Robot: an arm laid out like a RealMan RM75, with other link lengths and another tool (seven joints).
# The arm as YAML. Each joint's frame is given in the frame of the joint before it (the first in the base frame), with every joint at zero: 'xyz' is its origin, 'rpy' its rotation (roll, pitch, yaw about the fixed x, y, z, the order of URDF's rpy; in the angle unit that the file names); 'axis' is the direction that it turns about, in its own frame. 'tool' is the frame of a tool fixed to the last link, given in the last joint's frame.
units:
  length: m
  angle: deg
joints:
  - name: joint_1
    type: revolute
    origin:
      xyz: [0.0, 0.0, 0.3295]
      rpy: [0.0, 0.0, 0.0]
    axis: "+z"
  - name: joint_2
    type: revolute
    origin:
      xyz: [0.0, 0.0, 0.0]
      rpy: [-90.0, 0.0, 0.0]
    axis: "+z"
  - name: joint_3
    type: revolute
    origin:
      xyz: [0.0, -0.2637, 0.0]
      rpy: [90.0, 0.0, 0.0]
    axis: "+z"
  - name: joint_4
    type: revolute
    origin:
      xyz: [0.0, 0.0, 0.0]
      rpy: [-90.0, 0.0, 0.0]
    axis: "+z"
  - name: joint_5
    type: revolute
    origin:
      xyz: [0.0, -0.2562, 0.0]
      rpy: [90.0, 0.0, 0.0]
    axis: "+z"
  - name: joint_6
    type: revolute
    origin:
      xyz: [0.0, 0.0, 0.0]
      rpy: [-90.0, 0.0, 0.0]
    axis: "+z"
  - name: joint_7
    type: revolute
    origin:
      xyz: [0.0, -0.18, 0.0]
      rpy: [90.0, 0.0, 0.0]
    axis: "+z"
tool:
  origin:
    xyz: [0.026, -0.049, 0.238]
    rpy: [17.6, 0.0, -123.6]
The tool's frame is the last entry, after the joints.
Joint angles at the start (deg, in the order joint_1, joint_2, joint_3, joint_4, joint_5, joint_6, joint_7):
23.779 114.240 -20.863 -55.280 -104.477 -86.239 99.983
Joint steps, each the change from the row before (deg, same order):
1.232 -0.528 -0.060 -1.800 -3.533 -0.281 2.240
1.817 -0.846 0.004 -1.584 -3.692 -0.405 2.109
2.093 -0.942 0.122 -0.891 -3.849 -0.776 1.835
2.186 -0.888 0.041 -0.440 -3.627 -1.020 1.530
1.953 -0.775 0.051 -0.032 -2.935 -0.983 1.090
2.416 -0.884 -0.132 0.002 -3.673 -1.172 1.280
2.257 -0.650 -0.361 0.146 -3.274 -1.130 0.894
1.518 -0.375 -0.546 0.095 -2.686 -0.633 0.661
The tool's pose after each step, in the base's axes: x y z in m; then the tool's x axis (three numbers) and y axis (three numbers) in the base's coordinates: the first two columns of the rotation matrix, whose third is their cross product. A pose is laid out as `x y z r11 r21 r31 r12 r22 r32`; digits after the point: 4 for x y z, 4 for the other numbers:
0.3114 0.6127 0.1297 0.3198 0.5954 0.7370 0.7792 0.2772 -0.5621
0.3113 0.6169 0.1283 0.2923 0.6161 0.7314 0.8057 0.2534 -0.5354
0.3106 0.6200 0.1244 0.2671 0.6410 0.7195 0.8285 0.2285 -0.5112
0.3080 0.6222 0.1184 0.2433 0.6686 0.7027 0.8472 0.2062 -0.4896
0.3047 0.6236 0.1127 0.2242 0.6924 0.6858 0.8606 0.1895 -0.4726
0.3015 0.6247 0.1052 0.2005 0.7211 0.6632 0.8780 0.1680 -0.4481
0.2974 0.6246 0.0962 0.1757 0.7495 0.6383 0.8932 0.1513 -0.4235
0.2984 0.6233 0.0887 0.1585 0.7696 0.6186 0.9073 0.1336 -0.3987

